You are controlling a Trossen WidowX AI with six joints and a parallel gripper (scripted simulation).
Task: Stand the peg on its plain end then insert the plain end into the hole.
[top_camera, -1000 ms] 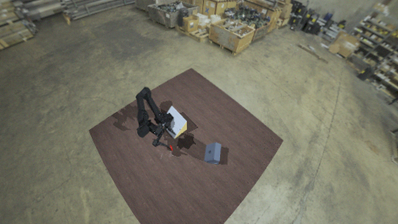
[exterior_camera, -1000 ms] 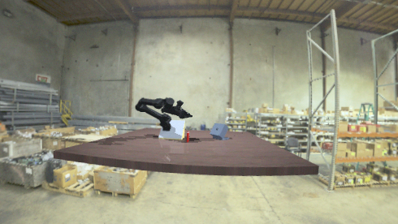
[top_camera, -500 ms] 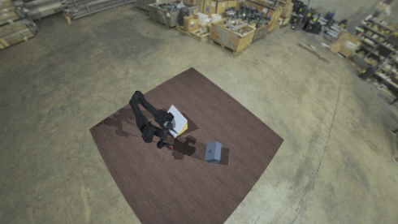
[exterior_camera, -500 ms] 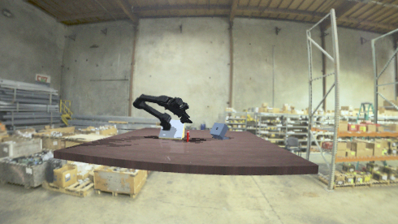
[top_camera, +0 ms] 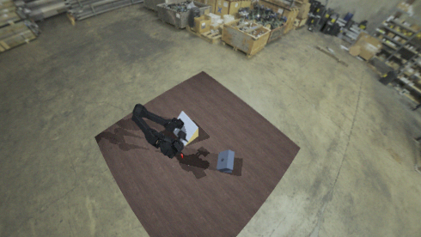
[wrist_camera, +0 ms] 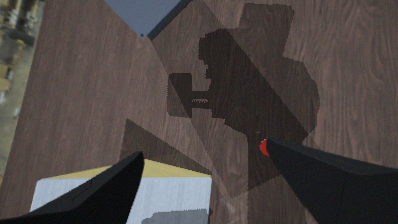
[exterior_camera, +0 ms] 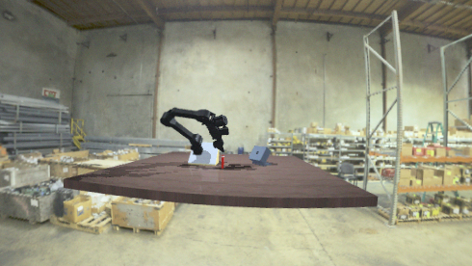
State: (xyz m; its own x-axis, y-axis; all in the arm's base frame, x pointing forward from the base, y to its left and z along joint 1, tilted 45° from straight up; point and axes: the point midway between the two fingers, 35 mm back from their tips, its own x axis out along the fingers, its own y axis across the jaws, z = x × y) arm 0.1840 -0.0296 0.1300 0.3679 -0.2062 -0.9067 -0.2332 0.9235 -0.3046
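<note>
Right now the peg is 70 mm below my gripper tip, 40 mm to the right of it and 10 mm ahead of it. Also, from my gripper tip: sloped panel (240 mm ahead, 170 mm to the left, 50 mm below).
</note>
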